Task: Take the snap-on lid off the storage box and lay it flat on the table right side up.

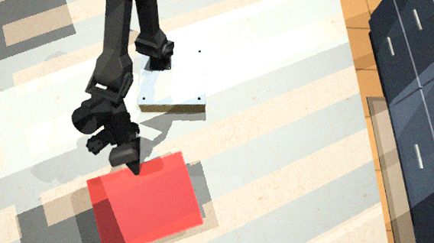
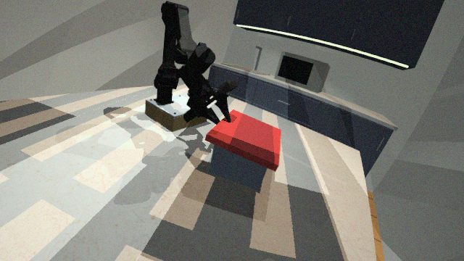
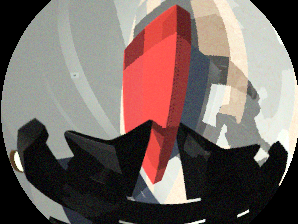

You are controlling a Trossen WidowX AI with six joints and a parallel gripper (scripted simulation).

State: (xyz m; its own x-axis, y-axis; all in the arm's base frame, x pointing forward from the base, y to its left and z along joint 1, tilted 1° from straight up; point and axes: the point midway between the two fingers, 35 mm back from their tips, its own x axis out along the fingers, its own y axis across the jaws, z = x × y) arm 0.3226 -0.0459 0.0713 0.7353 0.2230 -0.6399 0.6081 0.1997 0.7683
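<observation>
My gripper tip is now 70 mm short of the red lid and 20 mm to the right of it. Also, from my gripper tip: storage box (70 mm ahead, 60 mm below, 20 mm to the left).
</observation>
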